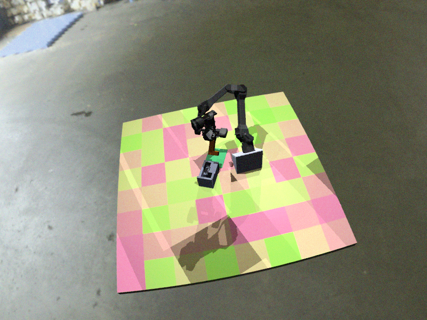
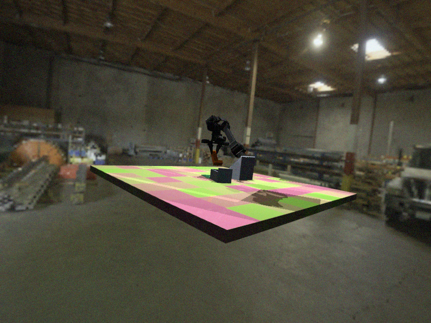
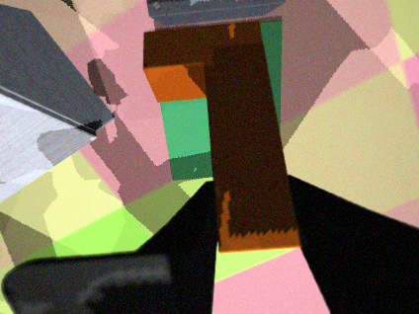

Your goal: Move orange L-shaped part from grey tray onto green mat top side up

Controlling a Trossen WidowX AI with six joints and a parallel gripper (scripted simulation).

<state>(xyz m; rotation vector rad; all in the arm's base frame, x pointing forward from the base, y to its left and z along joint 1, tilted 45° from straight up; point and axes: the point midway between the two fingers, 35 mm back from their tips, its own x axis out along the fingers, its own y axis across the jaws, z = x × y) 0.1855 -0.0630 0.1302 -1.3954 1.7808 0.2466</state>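
Now: gripper tip 170 mm above the green mat. Round my gripper tip: orange L-shaped part (30 mm to the left, 30 mm below).
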